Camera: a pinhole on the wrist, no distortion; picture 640 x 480 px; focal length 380.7 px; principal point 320.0 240.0 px. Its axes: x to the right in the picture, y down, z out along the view. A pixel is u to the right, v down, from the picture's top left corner.
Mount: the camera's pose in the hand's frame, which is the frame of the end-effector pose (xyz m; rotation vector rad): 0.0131 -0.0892 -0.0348 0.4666 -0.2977 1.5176
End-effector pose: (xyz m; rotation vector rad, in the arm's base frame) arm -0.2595 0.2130 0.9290 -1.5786 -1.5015 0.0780
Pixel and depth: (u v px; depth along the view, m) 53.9 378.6 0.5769
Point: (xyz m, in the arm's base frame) -1.0256 0.1314 1.1275
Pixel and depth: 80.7 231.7 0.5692
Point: -0.9293 0.3149 1.2204
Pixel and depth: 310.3 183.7 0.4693
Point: -0.6886 0.4638 0.9908
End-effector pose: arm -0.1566 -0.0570 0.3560 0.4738 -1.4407 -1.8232
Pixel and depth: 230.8 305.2 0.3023
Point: -0.3847 0.1107 0.1377
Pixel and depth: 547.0 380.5 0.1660
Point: -0.2777 0.0785 0.3248
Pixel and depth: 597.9 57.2 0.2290
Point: -0.4308 -0.0121 0.4041
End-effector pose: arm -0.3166 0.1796 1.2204 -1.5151 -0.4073 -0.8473
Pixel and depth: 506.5 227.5 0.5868
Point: -0.1632 0.7615 1.4094
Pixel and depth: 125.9 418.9 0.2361
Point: -0.5499 0.3662 1.3871
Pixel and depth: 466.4 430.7 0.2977
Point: -0.3952 0.5065 1.2576
